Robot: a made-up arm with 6 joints.
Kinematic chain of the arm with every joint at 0, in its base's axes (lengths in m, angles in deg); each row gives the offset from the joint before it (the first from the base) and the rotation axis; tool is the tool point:
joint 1: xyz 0 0 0.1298 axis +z
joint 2: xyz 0 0.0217 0 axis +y
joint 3: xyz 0 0 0.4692 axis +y
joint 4: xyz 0 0 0.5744 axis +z
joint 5: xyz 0 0 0 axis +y
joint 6: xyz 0 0 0.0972 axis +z
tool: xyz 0 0 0
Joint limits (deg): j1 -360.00..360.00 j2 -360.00..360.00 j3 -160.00..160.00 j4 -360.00..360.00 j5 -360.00..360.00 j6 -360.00..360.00
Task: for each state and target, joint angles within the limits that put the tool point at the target. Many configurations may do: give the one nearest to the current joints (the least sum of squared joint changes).
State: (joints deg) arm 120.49 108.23 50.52 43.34 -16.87 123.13
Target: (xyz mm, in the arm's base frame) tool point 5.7 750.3 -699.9
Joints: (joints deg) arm 89.16 125.21 23.02 43.21 -14.27 123.13
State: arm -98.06 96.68 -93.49 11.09 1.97 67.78
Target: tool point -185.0 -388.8 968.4
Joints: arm -118.49 69.12 -70.37 10.76 3.73 67.78
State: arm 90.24 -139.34 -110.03 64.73 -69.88 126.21
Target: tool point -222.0 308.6 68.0
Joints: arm 133.21 -167.43 -137.71 55.85 -62.19 126.21
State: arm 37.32 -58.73 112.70 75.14 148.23 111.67
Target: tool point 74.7 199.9 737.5
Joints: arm 45.95 -33.36 96.38 78.03 138.03 111.67
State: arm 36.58 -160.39 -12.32 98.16 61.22 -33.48
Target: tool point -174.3 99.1 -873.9
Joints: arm 5.82 -152.02 -32.11 98.49 79.64 -33.48
